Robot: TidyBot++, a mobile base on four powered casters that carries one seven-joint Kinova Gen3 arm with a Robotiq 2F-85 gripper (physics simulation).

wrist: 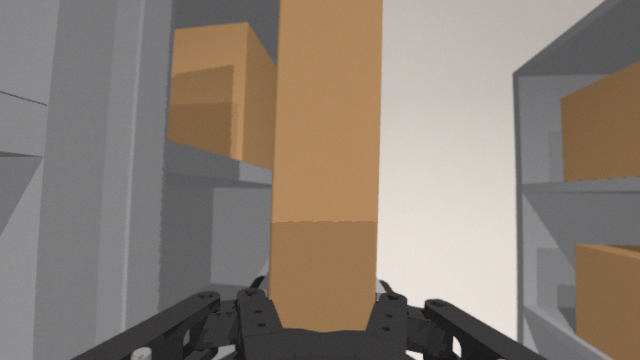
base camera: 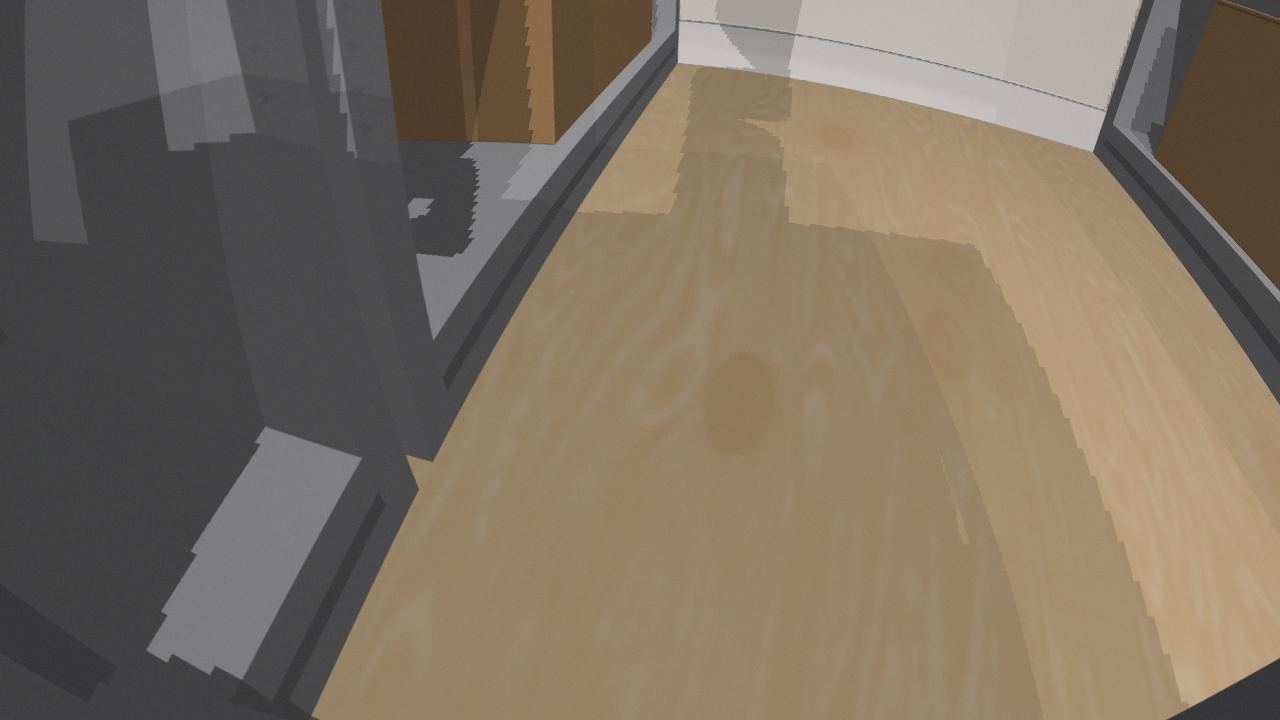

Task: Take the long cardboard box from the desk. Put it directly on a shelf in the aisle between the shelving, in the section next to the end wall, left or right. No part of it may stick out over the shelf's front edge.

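Frame: origin at the arm's base, x up, y right, z ahead, level; metres.
Seen in the pictures: gripper, fingertip midpoint: (wrist: pixel 321 285).
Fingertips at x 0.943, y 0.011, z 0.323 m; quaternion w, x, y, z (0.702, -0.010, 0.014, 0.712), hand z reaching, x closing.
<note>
Offsets run from my fingertips to a thing's top centre. "spot": to the spot under its first point. Level surfaces: height alone.
The long cardboard box (wrist: pixel 327 150) is held between the fingers of my gripper (wrist: pixel 321 285) and reaches up past the top of the wrist view. My gripper is shut on it. The end wall (wrist: pixel 445 150) (base camera: pixel 895 53) shows behind and to the right of the box. The left shelving (wrist: pixel 220 172) shows a shelf with a box on it, and a space below that shelf partly hidden by the held box. The right shelving (wrist: pixel 518 210) has shelves with boxes. The held box and my gripper do not show in the base camera view.
A cardboard box {dz +0.543, dx +0.379, dy -0.237 m} (wrist: pixel 210 85) stands on the left shelf. Two boxes {spot: dz +0.447, dx +0.237, dy +0.763 m} (wrist: pixel 605 130) {spot: dz +0.457, dx -0.206, dy +0.764 m} (wrist: pixel 607 300) stand on separate right shelves. In the base camera view, the wooden aisle floor {dx -1.339 m} (base camera: pixel 733 295) runs between the left shelving's bottom edge (base camera: pixel 528 241) and the right one's (base camera: pixel 1190 259), up to the end wall.
</note>
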